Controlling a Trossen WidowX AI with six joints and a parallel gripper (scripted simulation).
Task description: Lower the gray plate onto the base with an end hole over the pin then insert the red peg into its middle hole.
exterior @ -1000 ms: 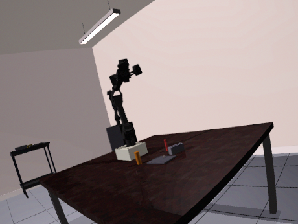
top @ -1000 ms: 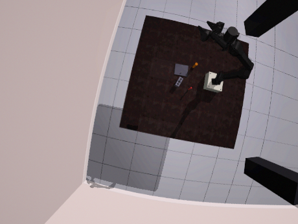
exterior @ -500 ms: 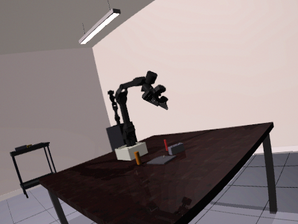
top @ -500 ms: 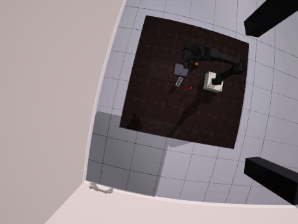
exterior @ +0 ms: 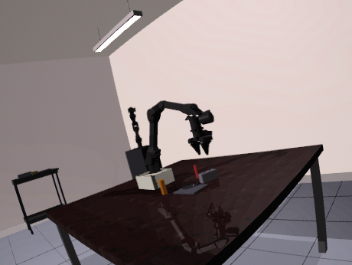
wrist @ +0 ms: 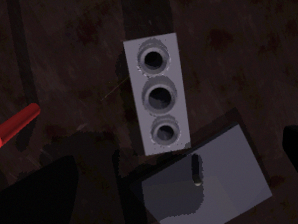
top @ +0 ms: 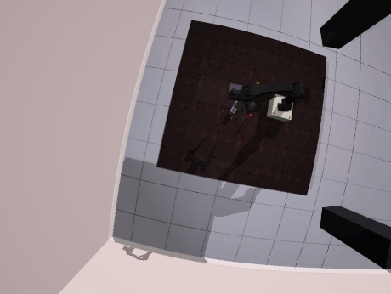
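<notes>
My gripper tip is 110 mm above the gray plate. The rest, counted from my gripper tip: red peg: 110 mm behind, 60 mm to the left, 100 mm below; orange cylinder: 180 mm behind, 180 mm to the right, 100 mm below; gray base: 40 mm behind, 120 mm to the right, 140 mm below.
</notes>
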